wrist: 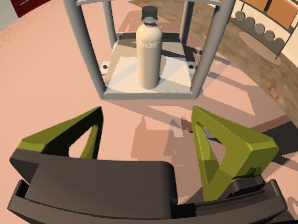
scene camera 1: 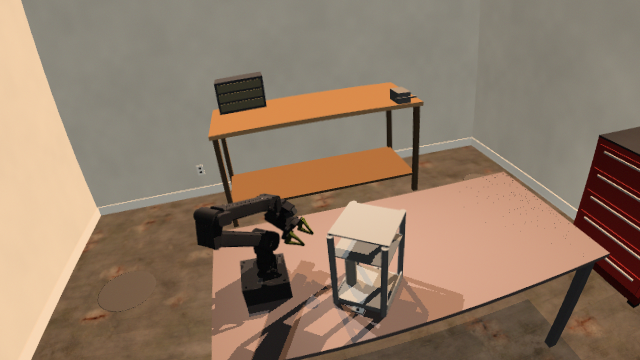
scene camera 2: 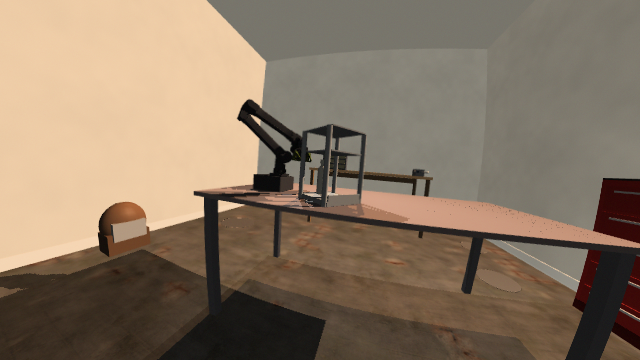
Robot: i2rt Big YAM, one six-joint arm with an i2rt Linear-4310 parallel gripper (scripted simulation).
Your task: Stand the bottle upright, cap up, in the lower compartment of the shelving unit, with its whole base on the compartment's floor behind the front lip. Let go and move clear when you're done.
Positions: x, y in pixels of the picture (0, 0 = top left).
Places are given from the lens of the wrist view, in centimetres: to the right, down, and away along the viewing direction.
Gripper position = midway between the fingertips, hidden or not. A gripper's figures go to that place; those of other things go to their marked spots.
my gripper (wrist: 147, 112): 0, 0, 13
pale bottle (wrist: 149, 36): 0, -13, 24
